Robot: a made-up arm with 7 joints. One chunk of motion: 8 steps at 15 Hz.
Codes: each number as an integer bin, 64 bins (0 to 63) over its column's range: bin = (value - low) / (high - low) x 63, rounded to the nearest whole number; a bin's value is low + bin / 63 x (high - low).
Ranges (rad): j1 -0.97..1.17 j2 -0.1..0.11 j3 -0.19..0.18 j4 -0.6..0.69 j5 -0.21..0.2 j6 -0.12..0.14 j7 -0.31..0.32
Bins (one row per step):
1: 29 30 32 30 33 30 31
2: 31 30 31 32 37 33 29
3: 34 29 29 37 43 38 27
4: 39 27 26 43 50 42 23
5: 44 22 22 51 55 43 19
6: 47 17 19 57 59 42 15
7: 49 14 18 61 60 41 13
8: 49 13 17 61 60 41 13
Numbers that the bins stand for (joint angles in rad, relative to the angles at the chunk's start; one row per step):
1: 0.0151 0.0000 -0.0021 0.0143 0.0048 0.0038 0.0000
2: 0.0830 0.0000 -0.0079 0.0552 0.0308 0.0162 -0.0200
3: 0.1849 -0.0033 -0.0197 0.1576 0.0698 0.0368 -0.0400
4: 0.3548 -0.0100 -0.0373 0.2805 0.1154 0.0533 -0.0800
5: 0.5246 -0.0267 -0.0608 0.4443 0.1479 0.0575 -0.1200
6: 0.6265 -0.0433 -0.0784 0.5671 0.1740 0.0533 -0.1600
7: 0.6944 -0.0533 -0.0843 0.6490 0.1805 0.0492 -0.1800
8: 0.6944 -0.0567 -0.0902 0.6490 0.1805 0.0492 -0.1800

